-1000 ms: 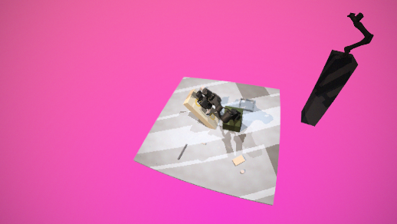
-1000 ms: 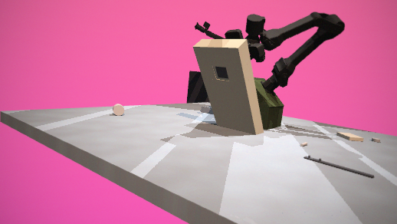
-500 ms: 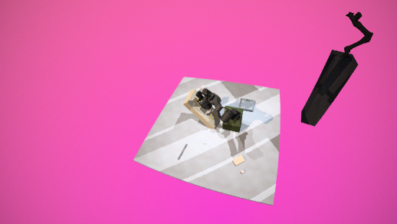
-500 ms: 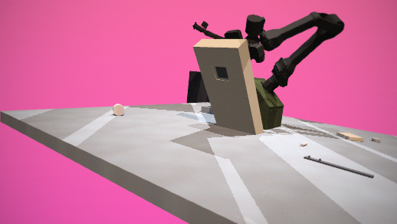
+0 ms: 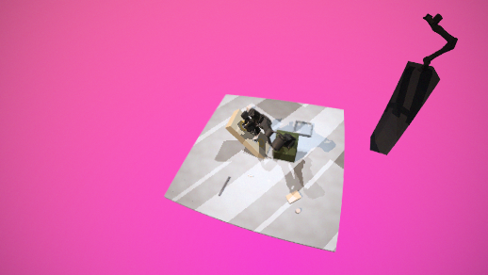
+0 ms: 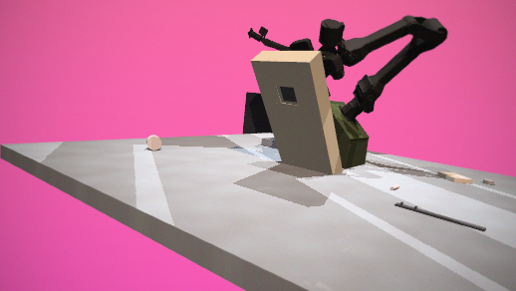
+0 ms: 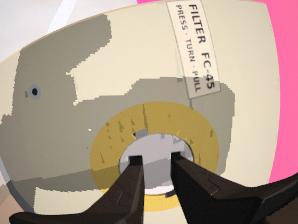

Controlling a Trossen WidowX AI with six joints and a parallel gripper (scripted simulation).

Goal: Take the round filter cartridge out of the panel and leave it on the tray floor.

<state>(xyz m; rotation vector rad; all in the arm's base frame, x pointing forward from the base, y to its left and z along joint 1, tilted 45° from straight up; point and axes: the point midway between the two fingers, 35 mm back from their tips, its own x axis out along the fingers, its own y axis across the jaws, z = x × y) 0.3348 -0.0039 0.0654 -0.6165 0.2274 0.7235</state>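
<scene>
My gripper tip is now 1 cm short of the white round filter cartridge and 1 cm above it. From my gripper tip the other things lie so: tan block (51 cm behind, 29 cm to the left, 24 cm below); tan service panel (4 cm behind, 1 cm to the right, 8 cm below); tray (38 cm behind, 34 cm to the right, 23 cm below).
</scene>
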